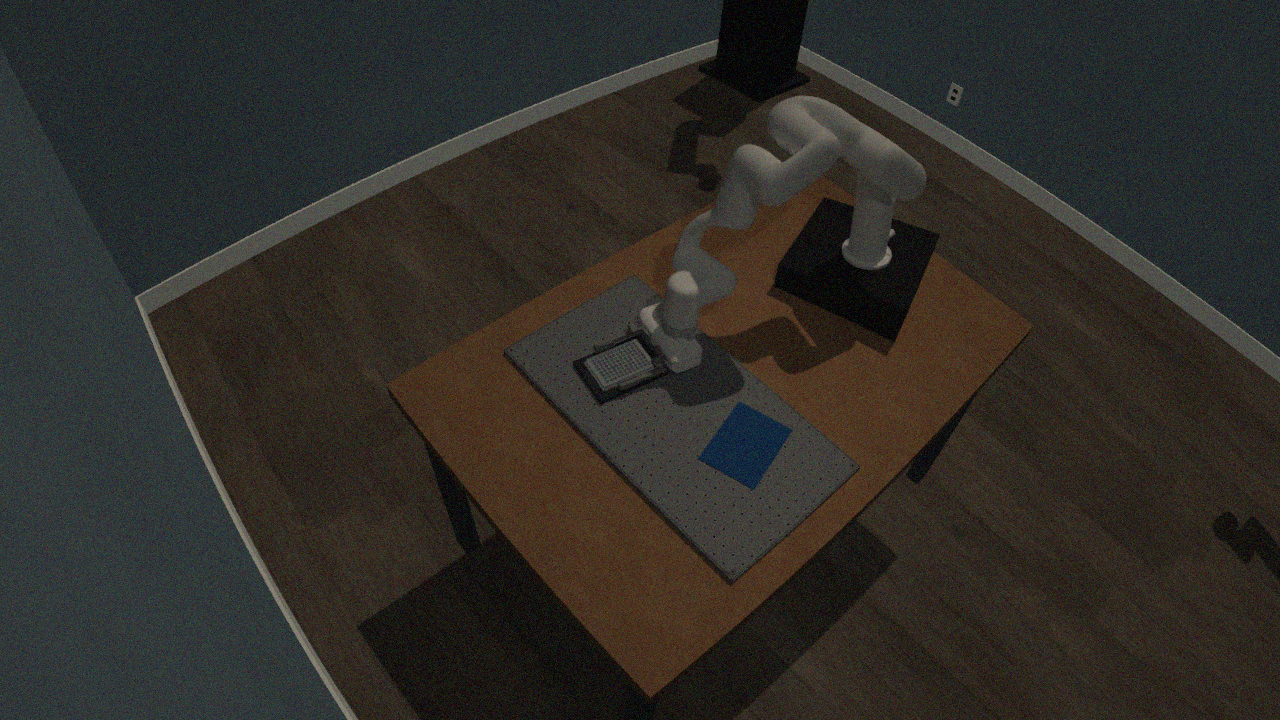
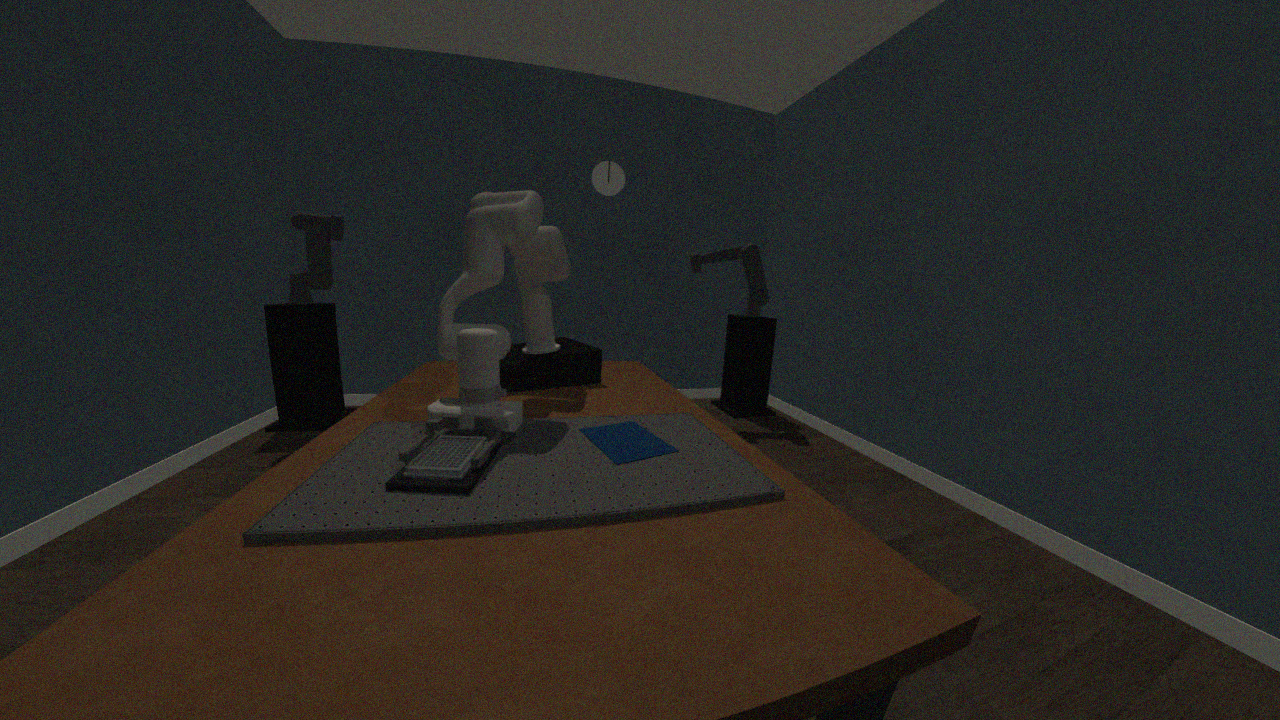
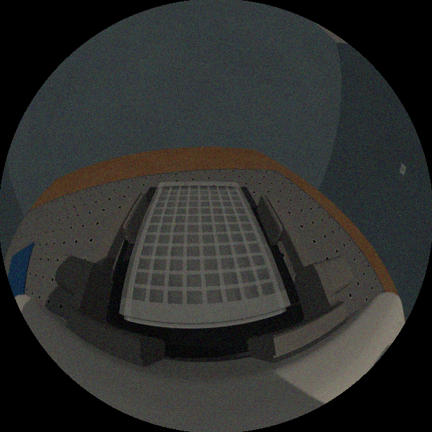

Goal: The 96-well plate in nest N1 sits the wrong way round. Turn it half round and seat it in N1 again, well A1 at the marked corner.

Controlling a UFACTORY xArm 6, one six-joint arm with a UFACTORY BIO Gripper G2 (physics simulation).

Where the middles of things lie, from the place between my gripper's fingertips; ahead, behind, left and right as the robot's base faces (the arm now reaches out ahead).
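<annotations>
The flat blue square (image 1: 744,447) is 310 mm to the left of my hand, 100 mm behind it and 20 mm below it. Going by their middles, that square is the farthest from my hand of the things named here. Then there's black nest N1 (image 2: 414,485), which is 30 mm behind my hand, 10 mm to the left of it and 20 mm below it. As for the pale 96-well plate (image 2: 448,457), my hand is 30 mm past it and 10 mm to the right of it.
</annotations>
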